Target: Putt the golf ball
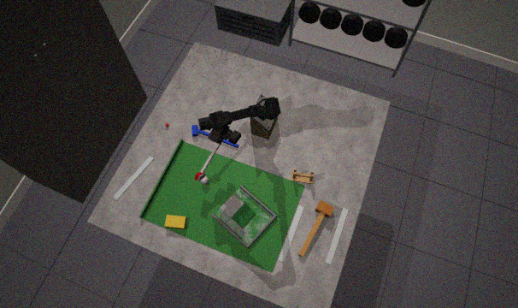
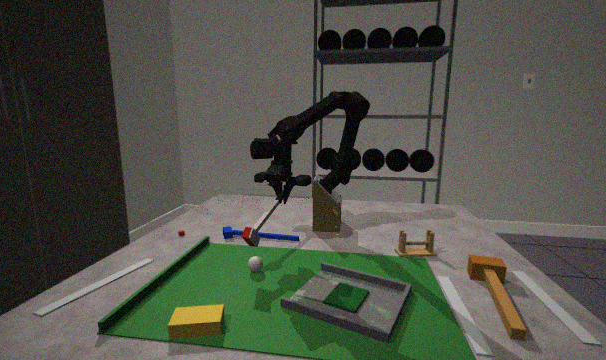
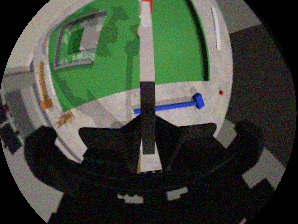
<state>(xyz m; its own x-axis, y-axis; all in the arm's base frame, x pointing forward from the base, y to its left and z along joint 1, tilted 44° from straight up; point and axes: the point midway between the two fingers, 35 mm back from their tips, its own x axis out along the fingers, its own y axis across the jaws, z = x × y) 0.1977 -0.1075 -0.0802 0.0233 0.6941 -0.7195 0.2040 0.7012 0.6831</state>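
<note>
My gripper tip is now 130 mm above the blue putter, 100 mm to the left of it and 50 mm past it. From my gripper tip the other things lie so: green mat: 280 mm ahead, 140 mm below, 90 mm to the left; white golf ball: 210 mm ahead, 120 mm below, 40 mm to the right; red putter: 120 mm ahead, 20 mm to the right.
</note>
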